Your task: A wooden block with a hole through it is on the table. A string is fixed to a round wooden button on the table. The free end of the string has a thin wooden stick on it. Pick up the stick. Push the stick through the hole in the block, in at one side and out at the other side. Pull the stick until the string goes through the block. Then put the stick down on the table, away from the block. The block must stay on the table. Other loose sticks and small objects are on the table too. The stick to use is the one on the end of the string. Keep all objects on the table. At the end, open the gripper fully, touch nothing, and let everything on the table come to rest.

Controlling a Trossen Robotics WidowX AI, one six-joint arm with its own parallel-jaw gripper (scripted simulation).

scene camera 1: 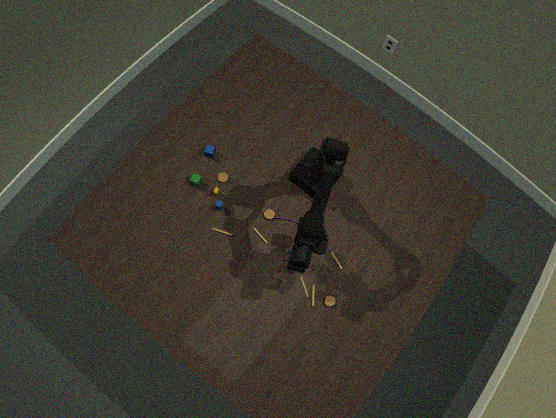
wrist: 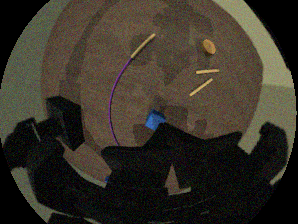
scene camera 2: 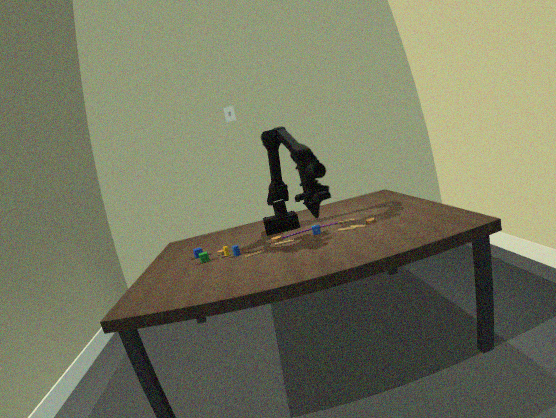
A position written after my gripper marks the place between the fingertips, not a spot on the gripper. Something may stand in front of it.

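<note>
Scene camera 2 shows my gripper [scene camera 2: 317, 218], shut and holding nothing. The wrist view also shows the gripper [wrist: 162, 125].
</note>
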